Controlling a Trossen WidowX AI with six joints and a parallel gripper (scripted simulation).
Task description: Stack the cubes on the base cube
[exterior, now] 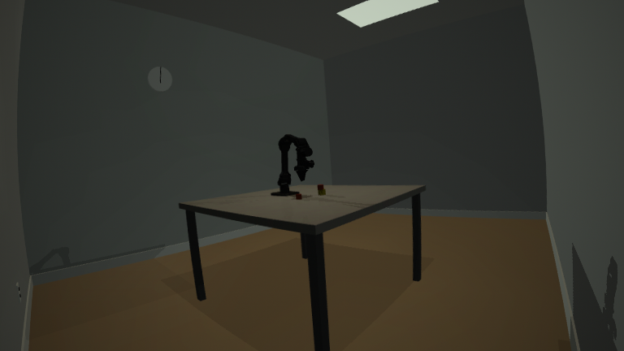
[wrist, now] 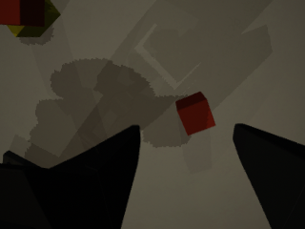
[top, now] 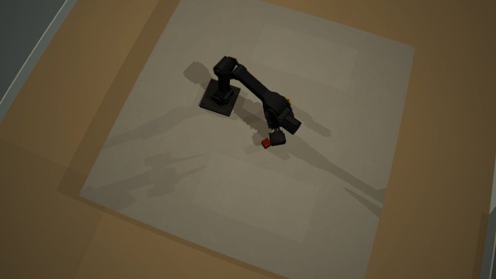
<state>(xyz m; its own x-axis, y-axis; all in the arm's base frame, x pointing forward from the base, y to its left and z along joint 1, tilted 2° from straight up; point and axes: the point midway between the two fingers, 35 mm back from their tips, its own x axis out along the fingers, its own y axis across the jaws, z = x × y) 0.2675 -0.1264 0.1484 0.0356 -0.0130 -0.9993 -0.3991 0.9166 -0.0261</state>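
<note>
Right now the yellow base cube is 180 mm to the left of my gripper tip, 100 mm below it and 20 mm ahead of it.
</note>
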